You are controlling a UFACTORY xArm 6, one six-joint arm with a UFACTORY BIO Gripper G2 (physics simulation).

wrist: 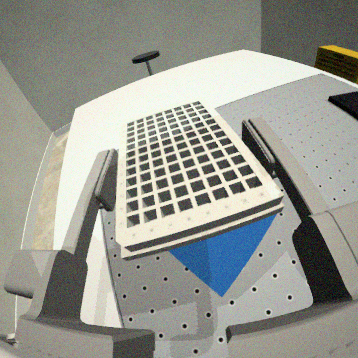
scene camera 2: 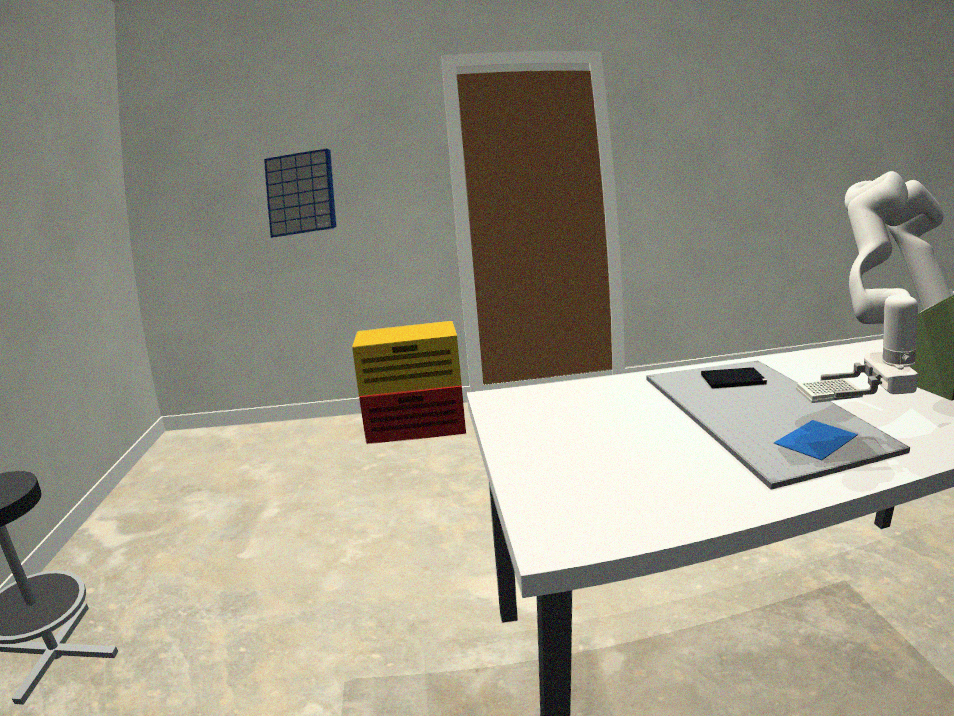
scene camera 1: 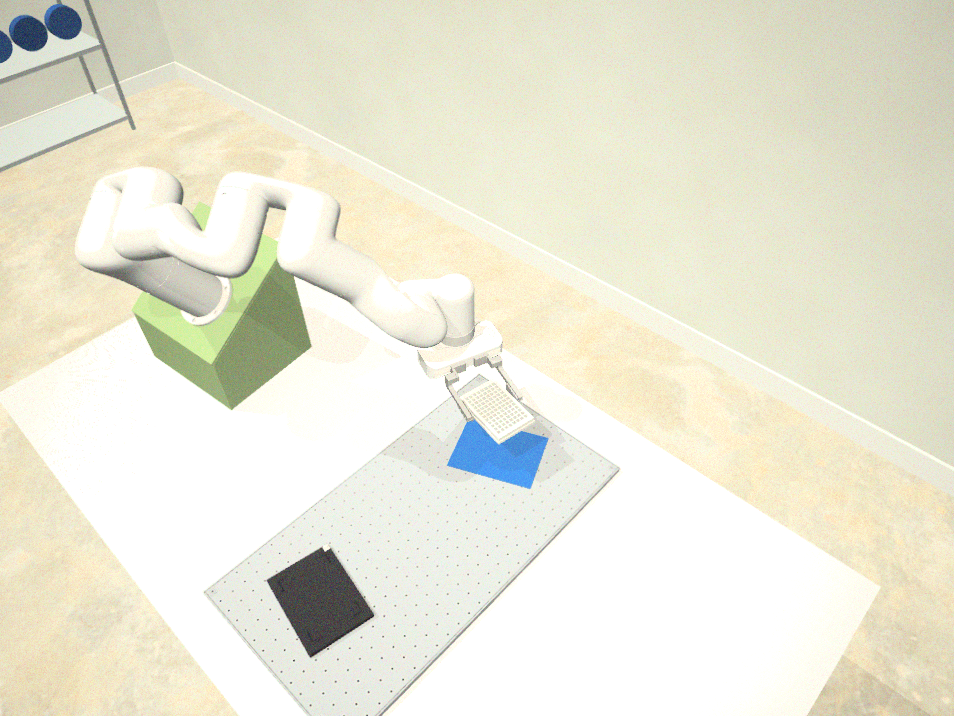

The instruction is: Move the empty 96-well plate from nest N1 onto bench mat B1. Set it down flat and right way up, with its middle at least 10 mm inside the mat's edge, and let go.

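Where they show: end effector, tool point: (wrist: 179, 162) (scene camera 2: 836, 386) (scene camera 1: 490, 401); arm's base, origin of the base link: (scene camera 2: 939, 309) (scene camera 1: 207, 297).
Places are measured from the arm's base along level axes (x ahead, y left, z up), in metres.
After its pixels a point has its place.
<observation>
The cream 96-well plate (scene camera 1: 498, 411) @(x 0.568, y 0.321, z -0.074 m) (scene camera 2: 829, 389) @(x 0.563, y 0.332, z -0.075 m) (wrist: 177, 170) @(x 0.539, y 0.326, z -0.080 m) is held right way up between the fingers, above the board. My gripper (scene camera 1: 493, 408) @(x 0.539, y 0.323, z -0.074 m) (scene camera 2: 841, 386) @(x 0.539, y 0.323, z -0.074 m) (wrist: 182, 165) @(x 0.539, y 0.323, z -0.074 m) is shut on its two sides. The blue bench mat B1 (scene camera 1: 500, 460) @(x 0.593, y 0.305, z -0.188 m) (scene camera 2: 816, 439) @(x 0.577, y 0.322, z -0.188 m) (wrist: 225, 255) @(x 0.504, y 0.306, z -0.188 m) lies on the board below, and the plate hides part of it in the scene camera 1 and wrist views. There is a gap between plate and mat. The black nest N1 (scene camera 1: 321, 601) @(x 0.641, y -0.118, z -0.178 m) (scene camera 2: 732, 376) @(x 0.637, y -0.108, z -0.178 m) (wrist: 346, 102) @(x 0.673, y -0.076, z -0.178 m) stands empty at the other end of the board.
The grey perforated board (scene camera 1: 431, 539) @(x 0.652, y 0.100, z -0.190 m) (scene camera 2: 716, 408) @(x 0.743, y 0.080, z -0.190 m) (wrist: 145, 295) @(x 0.488, y 0.398, z -0.190 m) lies on the white table (scene camera 1: 655, 585) @(x 0.959, y 0.356, z -0.203 m) (scene camera 2: 585, 462) @(x 1.081, y 0.277, z -0.203 m) (wrist: 100, 120) @(x 0.963, y 0.498, z -0.203 m). The green pedestal (scene camera 1: 262, 339) @(x 0.093, y 0.060, z -0.088 m) (scene camera 2: 936, 346) @(x 0.082, y 0.100, z -0.074 m) carries the arm's base. A yellow and red cabinet (scene camera 2: 408, 381) and a stool (scene camera 2: 38, 601) stand on the floor away from the table.
</observation>
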